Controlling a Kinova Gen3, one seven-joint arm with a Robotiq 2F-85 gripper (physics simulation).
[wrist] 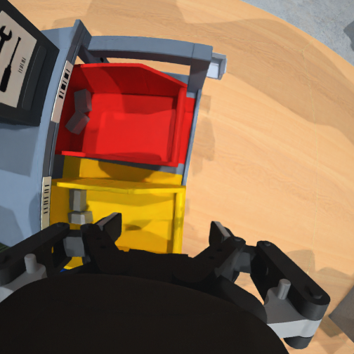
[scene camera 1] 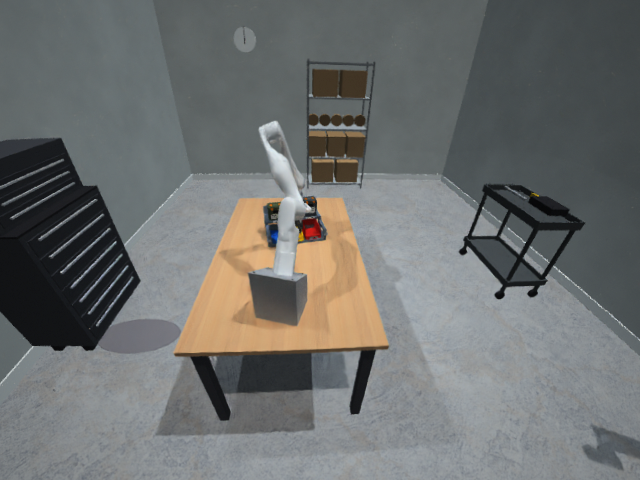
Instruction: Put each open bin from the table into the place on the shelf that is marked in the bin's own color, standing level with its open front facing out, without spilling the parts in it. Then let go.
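Note:
The red bin sits in the right part of the blue-grey shelf, its open side facing the wrist camera, with grey blocks at its inner end. The yellow bin sits beside it in the shelf, also holding grey blocks. The blue bin shows at the shelf's left in the scene view; a small sliver of blue shows in the wrist view. My gripper is open and empty, its fingertips wide apart over the yellow bin's outer edge. The arm hides the gripper in the scene view.
Dark cases with tool labels stand in the shelf's rear row. The wooden table carries the arm's grey base block. A black cart stands at the right, a black drawer cabinet at the left.

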